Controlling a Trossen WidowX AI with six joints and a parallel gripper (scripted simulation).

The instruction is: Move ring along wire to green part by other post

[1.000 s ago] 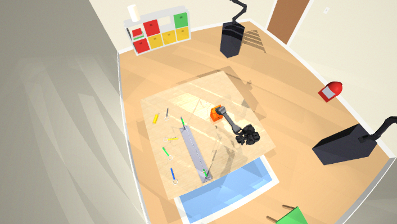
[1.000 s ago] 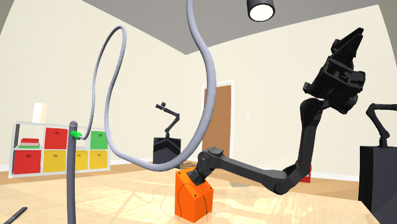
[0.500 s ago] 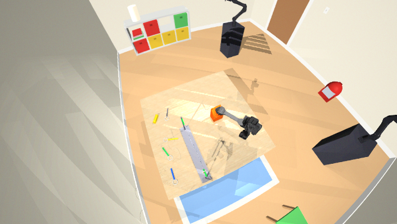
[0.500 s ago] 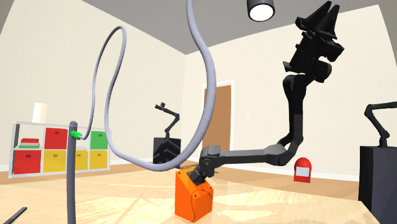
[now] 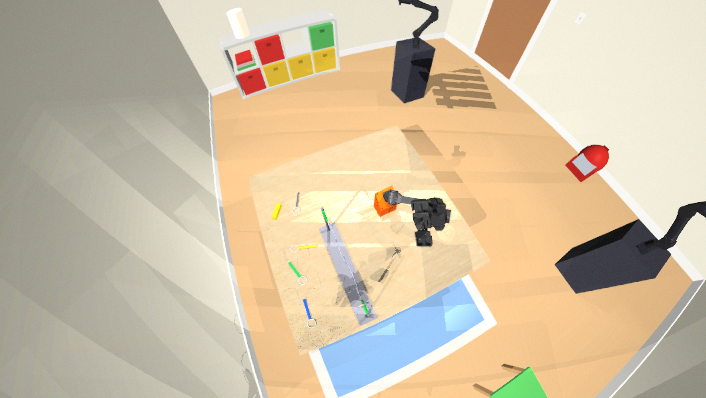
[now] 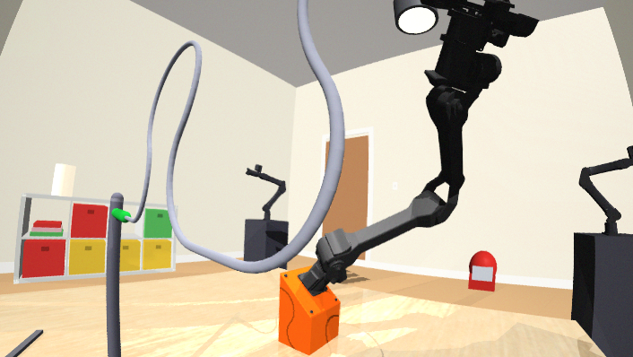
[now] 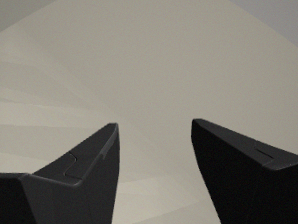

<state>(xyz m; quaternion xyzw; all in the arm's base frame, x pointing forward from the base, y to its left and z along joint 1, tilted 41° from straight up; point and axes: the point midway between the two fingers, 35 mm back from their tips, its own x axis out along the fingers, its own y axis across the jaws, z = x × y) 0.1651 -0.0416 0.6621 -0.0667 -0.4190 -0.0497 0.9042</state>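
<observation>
My gripper tip is 25 cm short of the ring with orange handle, 9 cm to the right of it and 44 cm above it. The rest, counted from my gripper tip: yellow-handled ring: 44 cm ahead, 41 cm to the right, 68 cm below; green-handled ring: 51 cm ahead, 25 cm to the right, 68 cm below; blue-handled ring: 55 cm ahead, 68 cm below.
</observation>
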